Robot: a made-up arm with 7 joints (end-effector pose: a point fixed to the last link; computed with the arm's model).
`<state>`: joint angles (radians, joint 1 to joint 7).
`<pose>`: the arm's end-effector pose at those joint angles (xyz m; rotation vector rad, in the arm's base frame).
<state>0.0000 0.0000 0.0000 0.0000 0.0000 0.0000 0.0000</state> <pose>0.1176 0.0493 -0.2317 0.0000 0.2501 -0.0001</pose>
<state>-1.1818 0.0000 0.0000 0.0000 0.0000 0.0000 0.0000</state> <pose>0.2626 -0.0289 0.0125 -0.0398 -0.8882 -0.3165</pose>
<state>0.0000 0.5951 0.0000 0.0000 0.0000 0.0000 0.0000</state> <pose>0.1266 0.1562 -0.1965 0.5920 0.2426 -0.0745</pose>
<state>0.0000 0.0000 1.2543 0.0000 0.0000 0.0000 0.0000</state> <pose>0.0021 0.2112 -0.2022 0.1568 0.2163 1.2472</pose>
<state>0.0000 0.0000 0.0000 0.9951 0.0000 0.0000 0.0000</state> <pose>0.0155 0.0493 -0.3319 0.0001 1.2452 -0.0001</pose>
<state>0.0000 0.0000 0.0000 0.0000 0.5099 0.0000 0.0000</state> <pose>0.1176 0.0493 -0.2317 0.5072 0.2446 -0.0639</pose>
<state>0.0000 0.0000 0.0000 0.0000 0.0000 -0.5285 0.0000</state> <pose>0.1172 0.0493 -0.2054 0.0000 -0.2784 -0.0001</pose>
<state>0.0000 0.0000 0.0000 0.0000 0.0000 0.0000 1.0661</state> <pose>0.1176 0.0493 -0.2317 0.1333 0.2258 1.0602</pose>
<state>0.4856 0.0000 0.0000 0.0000 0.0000 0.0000 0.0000</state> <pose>-0.0061 0.0649 -0.2563 0.0170 0.7165 0.1343</pose>
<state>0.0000 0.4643 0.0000 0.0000 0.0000 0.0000 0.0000</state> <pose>0.1233 0.1348 -0.2095 0.4619 0.2455 -0.0582</pose>
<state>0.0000 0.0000 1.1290 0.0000 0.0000 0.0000 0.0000</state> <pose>0.0215 0.2034 -0.2072 0.1411 0.2228 1.1227</pose>
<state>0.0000 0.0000 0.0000 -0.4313 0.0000 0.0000 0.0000</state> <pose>0.1229 0.0493 -0.1678 0.0000 -0.1812 -0.0001</pose>
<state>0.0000 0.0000 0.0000 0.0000 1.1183 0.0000 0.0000</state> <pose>0.1176 0.0493 -0.2317 1.1122 0.2233 -0.1399</pose>
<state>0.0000 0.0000 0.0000 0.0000 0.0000 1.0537 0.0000</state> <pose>0.0820 0.0493 -0.2679 0.0001 1.3038 -0.0001</pose>
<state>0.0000 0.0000 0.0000 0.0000 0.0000 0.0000 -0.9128</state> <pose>0.1176 0.0493 -0.2317 -0.1141 0.2324 -0.9081</pose>
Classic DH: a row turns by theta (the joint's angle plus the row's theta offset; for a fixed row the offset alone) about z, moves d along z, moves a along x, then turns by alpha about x. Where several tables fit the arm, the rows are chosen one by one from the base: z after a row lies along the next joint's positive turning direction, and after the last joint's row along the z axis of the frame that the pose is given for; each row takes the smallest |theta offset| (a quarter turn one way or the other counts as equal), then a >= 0, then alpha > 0; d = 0 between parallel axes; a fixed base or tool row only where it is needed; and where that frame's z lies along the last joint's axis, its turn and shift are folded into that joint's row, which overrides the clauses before.
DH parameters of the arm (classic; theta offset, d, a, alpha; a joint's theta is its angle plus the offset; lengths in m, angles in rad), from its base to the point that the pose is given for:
base (fixed): -0.071 0 0 -1.3004
joint 1: -1.3111 0.041 -0.0149 -1.5708
joint 2: 1.2915 0 -0.0045 1.5708
joint 3: 1.5708 -0.1853 0.0216 -1.5708
joint 4: 1.5708 0.0013 0.0071 1.5708
joint 5: 0 0.0992 0 -1.5708
joint 6: -1.5708 0 0.0505 1.5708
joint 7: 0 0 0 0

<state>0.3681 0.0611 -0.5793 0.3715 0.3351 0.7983 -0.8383</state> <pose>-0.0621 0.0103 -0.2957 -0.1589 1.8390 -1.1419</pose>
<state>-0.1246 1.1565 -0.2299 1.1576 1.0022 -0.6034 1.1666</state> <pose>0.0671 0.3099 -0.1731 1.9474 -0.0376 -0.0668</pose>
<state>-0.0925 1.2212 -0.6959 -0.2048 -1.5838 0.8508 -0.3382</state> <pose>0.0685 0.1541 -0.1872 -0.5853 1.6020 -0.7572</pose>
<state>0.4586 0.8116 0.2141 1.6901 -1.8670 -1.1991 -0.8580</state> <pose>-0.1613 0.2833 -0.1041 0.7856 0.2738 1.1145</pose>
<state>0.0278 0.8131 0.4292 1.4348 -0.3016 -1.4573 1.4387</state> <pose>0.0142 0.2851 -0.1714 0.6758 -0.6978 1.9085</pose>
